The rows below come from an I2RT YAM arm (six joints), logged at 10 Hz.
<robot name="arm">
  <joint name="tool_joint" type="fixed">
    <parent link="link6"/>
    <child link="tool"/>
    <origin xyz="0 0 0" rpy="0 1.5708 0"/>
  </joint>
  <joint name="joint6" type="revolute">
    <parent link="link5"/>
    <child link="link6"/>
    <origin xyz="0.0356 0 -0.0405" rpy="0 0 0"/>
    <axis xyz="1 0 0"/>
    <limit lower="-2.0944" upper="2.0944"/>
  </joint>
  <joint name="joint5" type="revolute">
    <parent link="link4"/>
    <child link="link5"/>
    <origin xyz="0.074 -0.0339 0.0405" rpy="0 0 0"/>
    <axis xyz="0 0 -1"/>
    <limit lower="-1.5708" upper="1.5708"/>
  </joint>
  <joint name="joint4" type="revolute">
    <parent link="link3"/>
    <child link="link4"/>
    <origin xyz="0.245 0.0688 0.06" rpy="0 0 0"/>
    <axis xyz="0 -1 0"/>
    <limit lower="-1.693" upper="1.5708"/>
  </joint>
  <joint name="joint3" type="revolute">
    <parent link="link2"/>
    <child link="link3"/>
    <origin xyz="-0.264 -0.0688 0" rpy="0 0 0"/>
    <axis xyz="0 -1 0"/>
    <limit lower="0" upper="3.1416"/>
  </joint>
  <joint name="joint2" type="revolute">
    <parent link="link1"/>
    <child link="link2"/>
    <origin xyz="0.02 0.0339 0.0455" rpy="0 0 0"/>
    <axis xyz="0 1 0"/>
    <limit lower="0" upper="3.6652"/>
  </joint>
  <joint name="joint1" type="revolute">
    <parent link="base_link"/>
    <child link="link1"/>
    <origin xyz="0 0 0.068" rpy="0 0 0"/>
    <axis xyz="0 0 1"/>
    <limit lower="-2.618" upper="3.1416"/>
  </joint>
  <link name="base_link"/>
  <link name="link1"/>
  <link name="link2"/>
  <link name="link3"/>
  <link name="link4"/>
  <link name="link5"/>
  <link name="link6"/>
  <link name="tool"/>
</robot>
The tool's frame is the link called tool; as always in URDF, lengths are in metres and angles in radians.
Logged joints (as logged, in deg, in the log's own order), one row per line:
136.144 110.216 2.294 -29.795 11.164 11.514
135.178 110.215 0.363 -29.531 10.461 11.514
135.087 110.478 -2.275 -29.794 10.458 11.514
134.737 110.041 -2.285 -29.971 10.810 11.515
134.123 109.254 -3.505 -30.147 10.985 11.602
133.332 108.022 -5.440 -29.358 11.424 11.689
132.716 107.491 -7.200 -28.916 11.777 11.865
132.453 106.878 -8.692 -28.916 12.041 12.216
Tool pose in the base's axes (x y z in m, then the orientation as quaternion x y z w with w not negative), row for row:
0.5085 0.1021 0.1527 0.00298 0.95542 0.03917 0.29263
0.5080 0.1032 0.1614 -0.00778 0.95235 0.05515 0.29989
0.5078 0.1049 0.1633 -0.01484 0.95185 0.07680 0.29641
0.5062 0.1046 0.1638 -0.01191 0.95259 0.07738 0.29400
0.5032 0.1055 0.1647 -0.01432 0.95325 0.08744 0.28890
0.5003 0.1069 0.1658 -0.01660 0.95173 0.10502 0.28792
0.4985 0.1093 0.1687 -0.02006 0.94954 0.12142 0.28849
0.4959 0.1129 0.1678 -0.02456 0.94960 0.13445 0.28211
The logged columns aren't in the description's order. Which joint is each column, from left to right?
Columns, left to right: joint2, joint3, joint5, joint4, joint6, joint1.
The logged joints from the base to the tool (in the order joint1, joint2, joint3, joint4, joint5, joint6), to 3 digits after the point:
11.514 136.144 110.216 -29.795 2.294 11.164
11.514 135.178 110.215 -29.531 0.363 10.461
11.514 135.087 110.478 -29.794 -2.275 10.458
11.515 134.737 110.041 -29.971 -2.285 10.810
11.602 134.123 109.254 -30.147 -3.505 10.985
11.689 133.332 108.022 -29.358 -5.440 11.424
11.865 132.716 107.491 -28.916 -7.200 11.777
12.216 132.453 106.878 -28.916 -8.692 12.041

